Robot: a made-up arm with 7 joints. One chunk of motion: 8 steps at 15 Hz.
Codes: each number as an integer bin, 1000 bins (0 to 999) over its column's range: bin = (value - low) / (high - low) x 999, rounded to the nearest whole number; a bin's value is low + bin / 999 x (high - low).
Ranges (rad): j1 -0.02..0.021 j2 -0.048..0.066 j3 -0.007..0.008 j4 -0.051..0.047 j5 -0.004..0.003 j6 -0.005..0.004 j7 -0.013..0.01
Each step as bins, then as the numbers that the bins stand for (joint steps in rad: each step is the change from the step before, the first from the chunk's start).
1 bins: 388 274 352 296 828 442 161
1 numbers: -0.00408 -0.01673 -0.00171 -0.02196 0.00180 -0.00102 -0.00929
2 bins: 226 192 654 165 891 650 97
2 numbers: -0.01072 -0.02609 0.00282 -0.03481 0.00224 0.00086 -0.01077
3 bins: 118 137 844 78 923 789 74
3 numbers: -0.01516 -0.03237 0.00567 -0.04335 0.00247 0.00211 -0.01130
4 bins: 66 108 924 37 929 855 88
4 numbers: -0.01729 -0.03568 0.00687 -0.04737 0.00251 0.00270 -0.01097
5 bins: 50 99 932 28 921 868 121
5 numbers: -0.01795 -0.03670 0.00699 -0.04825 0.00245 0.00282 -0.01021
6 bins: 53 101 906 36 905 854 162
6 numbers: -0.01782 -0.03647 0.00660 -0.04747 0.00234 0.00269 -0.00927
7 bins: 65 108 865 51 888 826 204
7 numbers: -0.01733 -0.03568 0.00599 -0.04600 0.00222 0.00244 -0.00830
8 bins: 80 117 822 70 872 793 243
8 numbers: -0.01672 -0.03465 0.00534 -0.04413 0.00211 0.00214 -0.00741
